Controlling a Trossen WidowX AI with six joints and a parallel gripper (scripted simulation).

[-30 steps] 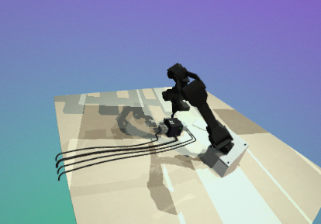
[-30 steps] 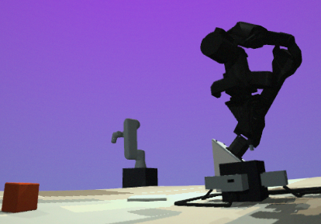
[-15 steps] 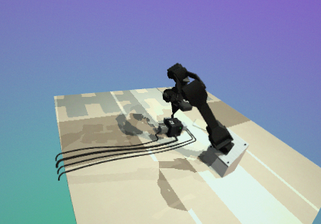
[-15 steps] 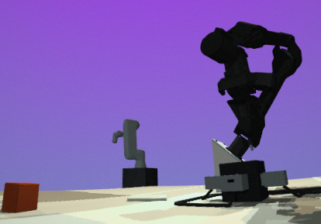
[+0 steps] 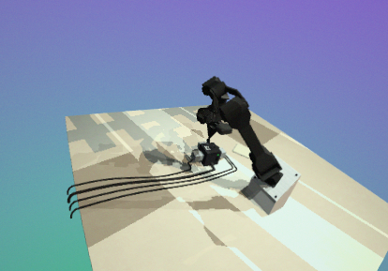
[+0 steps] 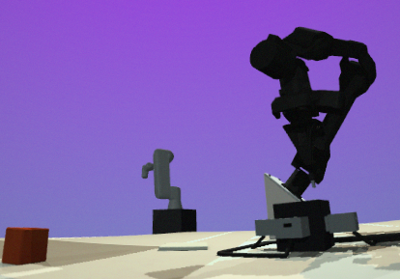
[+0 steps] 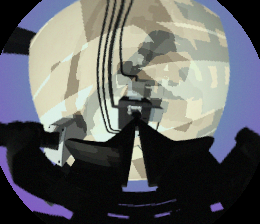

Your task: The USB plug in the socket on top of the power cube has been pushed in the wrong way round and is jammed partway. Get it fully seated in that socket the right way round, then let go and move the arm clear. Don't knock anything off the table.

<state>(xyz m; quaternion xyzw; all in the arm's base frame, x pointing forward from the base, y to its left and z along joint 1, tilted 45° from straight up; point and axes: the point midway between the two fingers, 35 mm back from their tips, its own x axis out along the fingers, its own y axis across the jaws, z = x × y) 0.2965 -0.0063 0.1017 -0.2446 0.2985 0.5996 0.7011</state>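
The USB plug is 2 cm below my gripper tip. Round my gripper tip: red block 33 cm to the right, 27 cm ahead, 12 cm below.
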